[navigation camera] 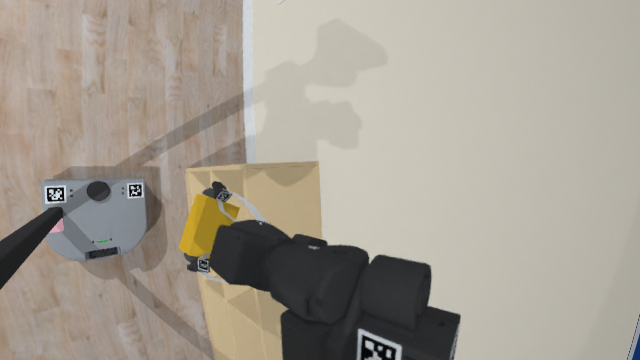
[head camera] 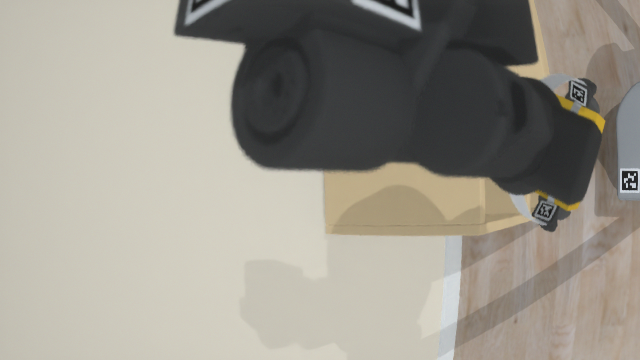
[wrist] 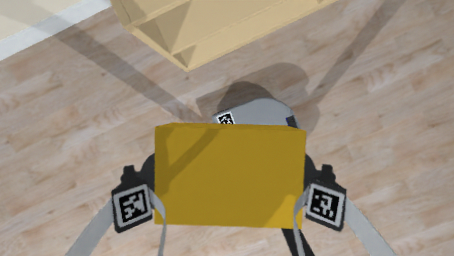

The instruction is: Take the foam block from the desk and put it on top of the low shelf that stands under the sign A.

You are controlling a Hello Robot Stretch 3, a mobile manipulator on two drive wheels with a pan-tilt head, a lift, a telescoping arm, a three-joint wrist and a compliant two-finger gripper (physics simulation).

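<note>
Yellow foam block [navigation camera: 205,217] visible; the wrist camera likewise shows the block [wrist: 240,175]. The gripper [head camera: 573,155] is visible, also as the gripper [navigation camera: 201,224] and the gripper [wrist: 228,169].
</note>
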